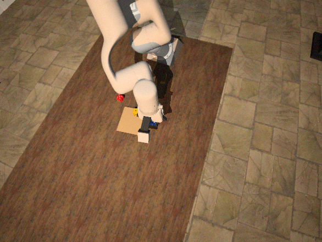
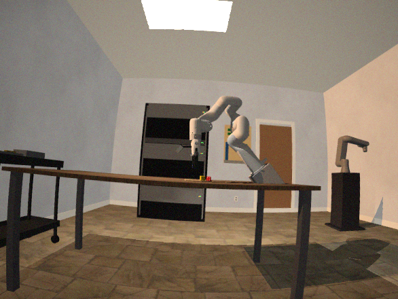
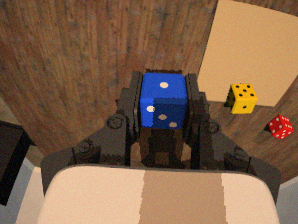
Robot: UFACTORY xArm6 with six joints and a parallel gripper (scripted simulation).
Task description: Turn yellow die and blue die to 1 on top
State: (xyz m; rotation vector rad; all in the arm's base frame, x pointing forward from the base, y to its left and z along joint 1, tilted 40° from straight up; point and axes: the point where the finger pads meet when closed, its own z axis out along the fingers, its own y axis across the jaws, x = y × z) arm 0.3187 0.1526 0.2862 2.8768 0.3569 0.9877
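My hand is 12 cm to the left of the tan mat and 10 cm above it. Round my hand: yellow die 12 cm to the right, 8 cm below, 4 cm behind; red die 25 cm to the right, 9 cm below, 8 cm behind; blue die 1 cm below.
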